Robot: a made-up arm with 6 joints. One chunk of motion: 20 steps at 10 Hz.
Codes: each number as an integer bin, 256 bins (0 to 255) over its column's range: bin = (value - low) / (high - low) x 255, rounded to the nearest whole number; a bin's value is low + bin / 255 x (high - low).
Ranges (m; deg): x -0.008..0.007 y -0.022..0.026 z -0.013..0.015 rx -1.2..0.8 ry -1..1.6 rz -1.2..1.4
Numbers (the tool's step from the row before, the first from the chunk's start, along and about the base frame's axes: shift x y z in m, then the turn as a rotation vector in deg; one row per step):
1: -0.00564 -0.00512 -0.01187 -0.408 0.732 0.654
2: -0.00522 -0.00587 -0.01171 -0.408 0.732 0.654
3: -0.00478 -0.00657 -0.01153 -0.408 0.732 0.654
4: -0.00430 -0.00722 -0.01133 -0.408 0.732 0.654
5: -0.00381 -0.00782 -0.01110 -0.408 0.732 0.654
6: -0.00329 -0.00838 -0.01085 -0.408 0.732 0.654
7: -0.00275 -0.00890 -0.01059 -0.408 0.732 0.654
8: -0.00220 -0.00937 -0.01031 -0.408 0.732 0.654
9: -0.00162 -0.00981 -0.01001 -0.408 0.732 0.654
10: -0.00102 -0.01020 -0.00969 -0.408 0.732 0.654
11: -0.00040 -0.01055 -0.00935 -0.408 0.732 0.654
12: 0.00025 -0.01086 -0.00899 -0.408 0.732 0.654
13: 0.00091 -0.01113 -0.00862 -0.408 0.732 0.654
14: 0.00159 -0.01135 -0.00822 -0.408 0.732 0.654
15: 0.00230 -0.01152 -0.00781 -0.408 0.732 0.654
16: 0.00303 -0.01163 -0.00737 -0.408 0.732 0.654
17: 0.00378 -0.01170 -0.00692 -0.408 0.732 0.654
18: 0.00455 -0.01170 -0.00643 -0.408 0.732 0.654
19: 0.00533 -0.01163 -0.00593 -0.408 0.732 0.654
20: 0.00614 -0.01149 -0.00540 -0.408 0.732 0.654
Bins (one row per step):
1: 40 90 10 101 170 182
2: 47 86 12 101 170 182
3: 55 82 13 101 170 182
4: 63 79 15 101 170 182
5: 71 75 17 101 170 182
6: 80 72 20 101 170 182
7: 89 70 22 101 170 182
8: 99 67 24 101 170 182
9: 108 65 27 101 170 182
10: 119 63 30 101 170 182
11: 129 61 33 101 170 182
12: 140 59 37 101 170 182
13: 151 58 40 101 170 182
14: 163 57 44 101 170 182
15: 175 56 47 101 170 182
16: 188 55 51 101 170 182
17: 200 55 55 101 170 182
18: 213 55 60 101 170 182
19: 227 55 64 101 170 182
20: 240 56 69 101 170 182

